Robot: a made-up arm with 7 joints.
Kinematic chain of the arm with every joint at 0, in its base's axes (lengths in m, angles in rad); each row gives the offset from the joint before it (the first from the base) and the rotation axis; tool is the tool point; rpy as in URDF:
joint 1: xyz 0 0 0.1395 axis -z
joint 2: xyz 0 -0.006 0.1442 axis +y
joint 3: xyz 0 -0.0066 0.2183 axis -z
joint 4: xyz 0 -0.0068 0.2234 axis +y
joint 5: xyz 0 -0.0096 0.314 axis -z
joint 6: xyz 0 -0.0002 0.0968 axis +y
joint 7: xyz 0 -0.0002 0.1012 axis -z
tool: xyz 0 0 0 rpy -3.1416 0 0
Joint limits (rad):
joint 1: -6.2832..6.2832
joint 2: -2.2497..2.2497
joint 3: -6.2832..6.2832
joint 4: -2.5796..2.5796
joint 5: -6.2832..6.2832
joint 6: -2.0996..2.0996
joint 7: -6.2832..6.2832
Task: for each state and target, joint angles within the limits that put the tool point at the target. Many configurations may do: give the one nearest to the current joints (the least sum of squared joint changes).
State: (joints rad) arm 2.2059 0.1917 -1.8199 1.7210 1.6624 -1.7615 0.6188
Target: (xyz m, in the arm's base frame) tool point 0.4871 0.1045 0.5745
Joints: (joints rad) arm 2.2257 -0.3744 -2.0010 1.6339 1.6385 -1.5894 0.6188
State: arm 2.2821 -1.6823 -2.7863 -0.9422 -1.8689 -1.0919 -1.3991
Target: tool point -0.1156 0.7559 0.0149
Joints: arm 1.7781 -2.2497 -2.0159 -0.9511 -1.9564 -1.3038 -1.3991
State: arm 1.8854 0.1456 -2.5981 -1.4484 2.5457 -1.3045 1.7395
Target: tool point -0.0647 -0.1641 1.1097
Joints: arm 1.6253 -0.1577 -3.0665 -0.8961 2.7365 -1.1786 1.7395
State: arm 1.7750 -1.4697 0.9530 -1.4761 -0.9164 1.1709 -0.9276
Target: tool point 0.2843 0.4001 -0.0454
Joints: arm 1.5184 -1.5884 0.6469 -1.8097 -0.9344 1.1955 -0.9276
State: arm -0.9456 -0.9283 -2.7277 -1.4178 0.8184 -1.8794 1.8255
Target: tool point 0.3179 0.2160 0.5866
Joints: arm -1.0727 -0.0123 -2.8324 -1.7464 0.7357 -1.6991 1.8255
